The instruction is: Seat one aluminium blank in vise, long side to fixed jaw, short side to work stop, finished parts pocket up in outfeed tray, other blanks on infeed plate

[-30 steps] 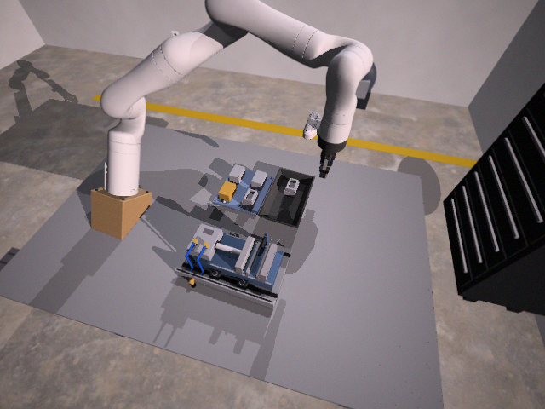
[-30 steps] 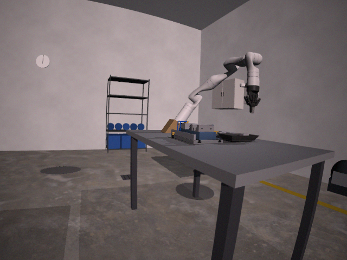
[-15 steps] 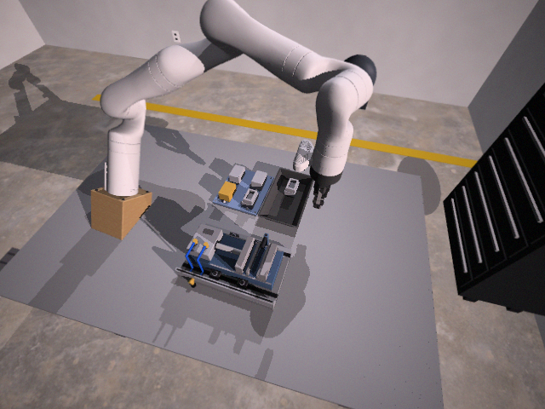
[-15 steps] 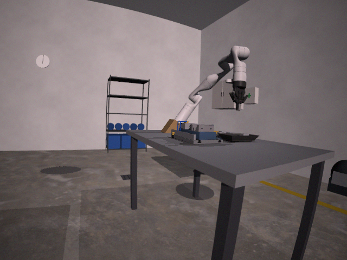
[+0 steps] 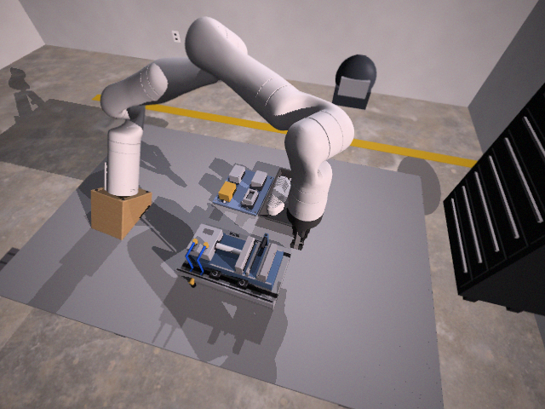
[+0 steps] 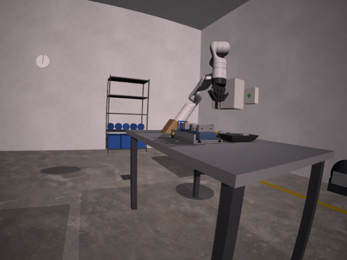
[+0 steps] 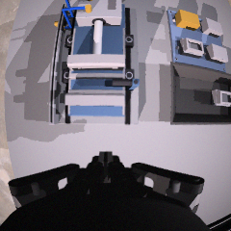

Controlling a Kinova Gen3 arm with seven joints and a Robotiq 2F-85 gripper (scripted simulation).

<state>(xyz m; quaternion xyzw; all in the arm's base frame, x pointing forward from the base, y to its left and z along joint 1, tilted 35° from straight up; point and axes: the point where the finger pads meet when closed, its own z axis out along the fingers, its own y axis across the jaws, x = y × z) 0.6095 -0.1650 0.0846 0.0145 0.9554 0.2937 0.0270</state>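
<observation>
Now: hand 300 mm past the brass blank, 230 mm to the right of it and 180 mm above it. Also, from my hand: vise rail (180 mm behind, 110 mm to the right, 170 mm below); hose block (270 mm behind, 10 mm to the right, 120 mm below); vise (170 mm behind, 10 mm to the right, 160 mm below).
</observation>
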